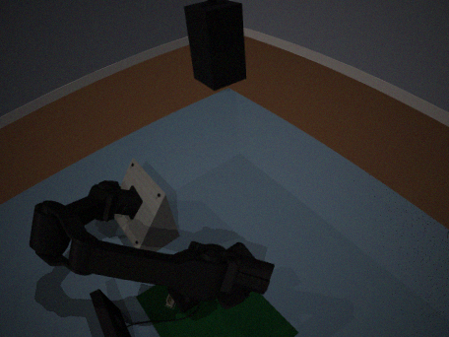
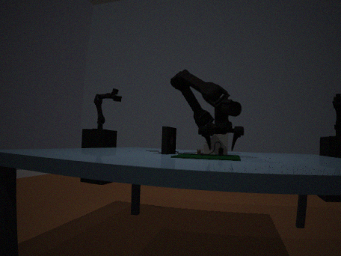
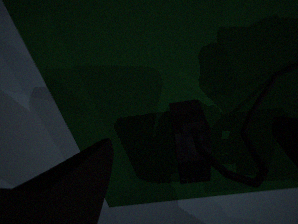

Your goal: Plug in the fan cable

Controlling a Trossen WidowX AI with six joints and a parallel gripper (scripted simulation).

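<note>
Right now my gripper tip is 1 cm past the black plug and 1 cm above it. Also, from my gripper tip: green board: 6 cm ahead, 4 cm to the right, 4 cm below; white four-pin header: 10 cm to the right, 3 cm below, 3 cm behind; black fan: 23 cm to the right, 3 cm above, 2 cm behind.
</note>
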